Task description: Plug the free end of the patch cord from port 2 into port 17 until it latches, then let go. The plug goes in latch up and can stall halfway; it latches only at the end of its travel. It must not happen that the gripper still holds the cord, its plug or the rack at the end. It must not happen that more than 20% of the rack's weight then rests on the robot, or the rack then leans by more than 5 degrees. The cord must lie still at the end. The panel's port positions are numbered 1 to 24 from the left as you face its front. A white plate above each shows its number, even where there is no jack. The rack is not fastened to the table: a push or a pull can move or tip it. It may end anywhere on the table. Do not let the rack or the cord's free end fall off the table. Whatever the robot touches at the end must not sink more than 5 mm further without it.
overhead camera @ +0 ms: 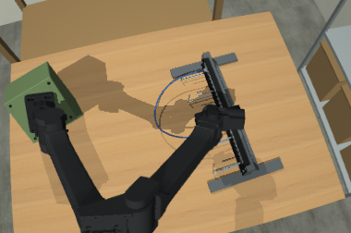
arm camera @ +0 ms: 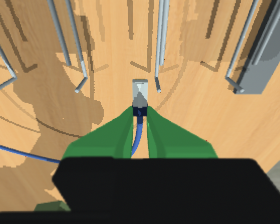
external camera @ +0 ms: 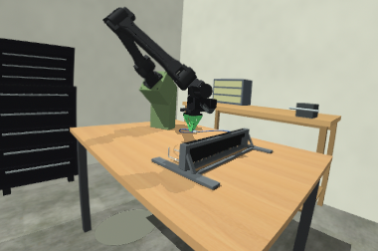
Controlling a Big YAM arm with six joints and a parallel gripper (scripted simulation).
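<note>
The plug lies 2 cm ahead of my hand.
</note>
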